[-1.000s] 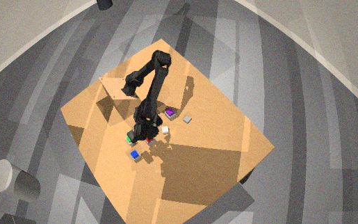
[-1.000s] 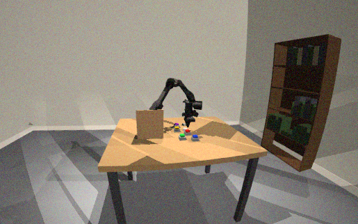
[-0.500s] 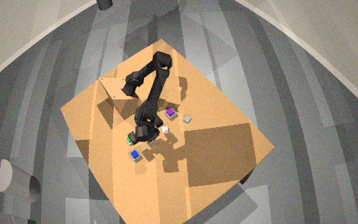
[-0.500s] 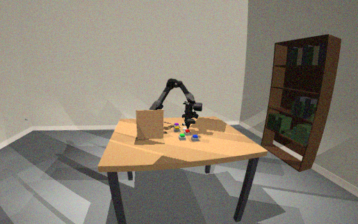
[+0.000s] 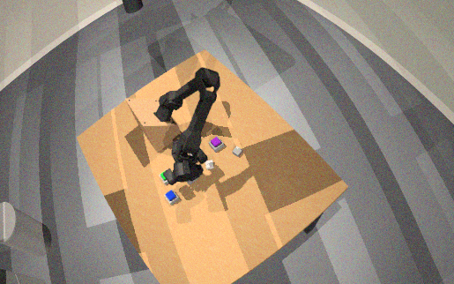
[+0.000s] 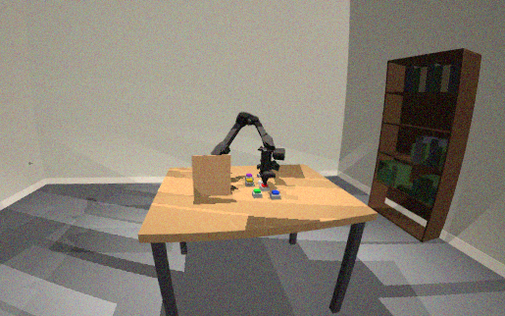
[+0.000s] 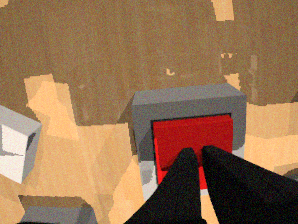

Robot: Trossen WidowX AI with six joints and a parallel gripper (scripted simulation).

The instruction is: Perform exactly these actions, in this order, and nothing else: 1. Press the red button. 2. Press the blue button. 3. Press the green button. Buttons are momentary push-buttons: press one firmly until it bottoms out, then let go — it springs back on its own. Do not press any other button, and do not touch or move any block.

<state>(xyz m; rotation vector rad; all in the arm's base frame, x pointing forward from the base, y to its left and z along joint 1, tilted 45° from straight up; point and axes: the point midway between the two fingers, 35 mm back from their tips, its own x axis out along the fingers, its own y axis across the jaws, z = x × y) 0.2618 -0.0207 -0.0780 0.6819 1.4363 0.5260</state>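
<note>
Now: the red button 10 mm below my gripper tip. Also, from my gripper tip: green button: 80 mm to the right, 70 mm behind; then blue button: 120 mm to the right, 20 mm ahead; then yellow button: 90 mm to the left, 70 mm behind.
</note>
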